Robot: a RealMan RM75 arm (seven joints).
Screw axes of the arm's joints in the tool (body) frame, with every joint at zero. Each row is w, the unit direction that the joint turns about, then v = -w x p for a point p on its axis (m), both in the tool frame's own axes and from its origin. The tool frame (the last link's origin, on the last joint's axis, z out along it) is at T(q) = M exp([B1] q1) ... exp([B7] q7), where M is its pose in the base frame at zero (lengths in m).
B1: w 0 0 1 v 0 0 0
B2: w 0 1 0 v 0.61 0 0
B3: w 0 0 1 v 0 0 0
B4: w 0 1 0 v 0.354 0 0
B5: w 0 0 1 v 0 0 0
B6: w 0 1 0 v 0.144 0 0
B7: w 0 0 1 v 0 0 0
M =
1 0 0 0
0 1 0 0
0 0 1 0.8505
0 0 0 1
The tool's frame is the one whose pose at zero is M.
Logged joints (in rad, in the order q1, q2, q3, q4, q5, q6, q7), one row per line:
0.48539, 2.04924, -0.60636, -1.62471, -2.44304, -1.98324, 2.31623
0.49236, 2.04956, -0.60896, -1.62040, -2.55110, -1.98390, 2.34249
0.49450, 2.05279, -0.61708, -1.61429, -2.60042, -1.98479, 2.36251
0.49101, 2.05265, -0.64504, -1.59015, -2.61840, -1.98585, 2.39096
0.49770, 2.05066, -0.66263, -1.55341, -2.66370, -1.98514, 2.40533
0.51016, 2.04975, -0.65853, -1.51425, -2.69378, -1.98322, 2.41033
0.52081, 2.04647, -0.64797, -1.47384, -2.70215, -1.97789, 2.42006
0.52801, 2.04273, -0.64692, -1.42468, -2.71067, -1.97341, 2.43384
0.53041, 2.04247, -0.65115, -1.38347, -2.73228, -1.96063, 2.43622
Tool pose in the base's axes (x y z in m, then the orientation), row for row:
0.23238, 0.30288, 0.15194, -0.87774, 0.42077, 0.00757, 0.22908
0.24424, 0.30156, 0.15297, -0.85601, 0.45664, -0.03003, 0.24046
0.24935, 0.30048, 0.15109, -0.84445, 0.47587, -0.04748, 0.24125
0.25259, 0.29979, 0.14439, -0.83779, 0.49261, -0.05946, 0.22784
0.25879, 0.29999, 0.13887, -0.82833, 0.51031, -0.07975, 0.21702
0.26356, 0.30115, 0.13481, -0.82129, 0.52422, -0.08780, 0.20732
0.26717, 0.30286, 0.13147, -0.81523, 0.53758, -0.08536, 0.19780
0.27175, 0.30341, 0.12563, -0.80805, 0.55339, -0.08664, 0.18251
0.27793, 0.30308, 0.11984, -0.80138, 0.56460, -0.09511, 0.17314
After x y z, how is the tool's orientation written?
As a quaternion, x y z w.
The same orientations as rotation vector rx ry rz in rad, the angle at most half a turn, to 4 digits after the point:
-2.4160, 1.1582, 0.0208
-2.3422, 1.2495, -0.0822
-2.3096, 1.3015, -0.1299
-2.3075, 1.3568, -0.1638
-2.2945, 1.4136, -0.2209
-2.2868, 1.4596, -0.2445
-2.2815, 1.5045, -0.2389
-2.2802, 1.5616, -0.2445
-2.2730, 1.6014, -0.2698

